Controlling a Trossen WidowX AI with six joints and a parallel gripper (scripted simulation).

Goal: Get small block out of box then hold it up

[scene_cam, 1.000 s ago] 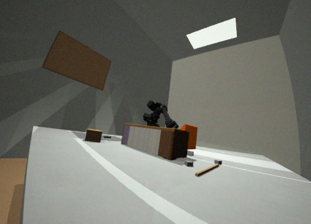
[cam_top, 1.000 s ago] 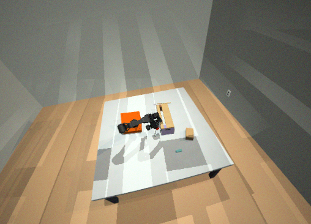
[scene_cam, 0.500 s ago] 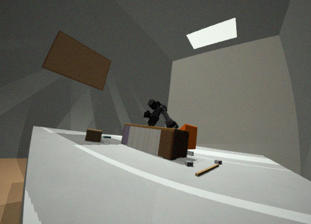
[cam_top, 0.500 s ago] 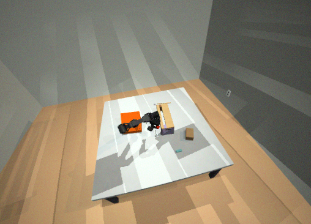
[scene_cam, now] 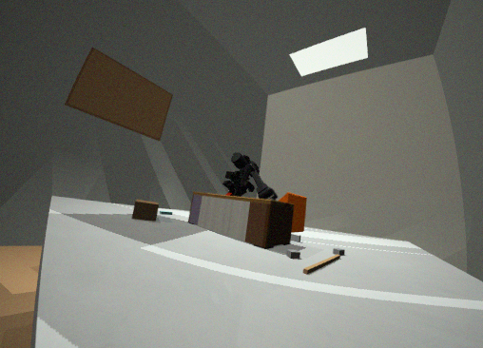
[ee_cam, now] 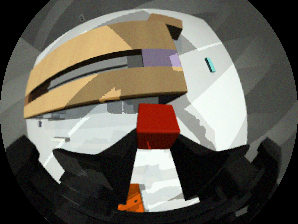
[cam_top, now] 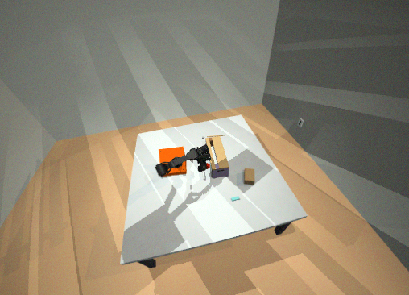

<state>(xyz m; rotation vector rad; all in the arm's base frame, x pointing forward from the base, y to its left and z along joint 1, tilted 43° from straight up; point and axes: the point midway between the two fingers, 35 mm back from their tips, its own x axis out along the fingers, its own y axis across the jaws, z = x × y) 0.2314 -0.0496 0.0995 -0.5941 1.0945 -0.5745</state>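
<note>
Right now my gripper tip is 20 mm below the red block and 10 mm short of it. The rest, counted from my gripper tip: brown block: 340 mm ahead, 100 mm to the right, 90 mm below; box: 150 mm to the left, 70 mm ahead, 50 mm below; teal piece: 260 mm to the right, 180 mm ahead, 110 mm below.
</note>
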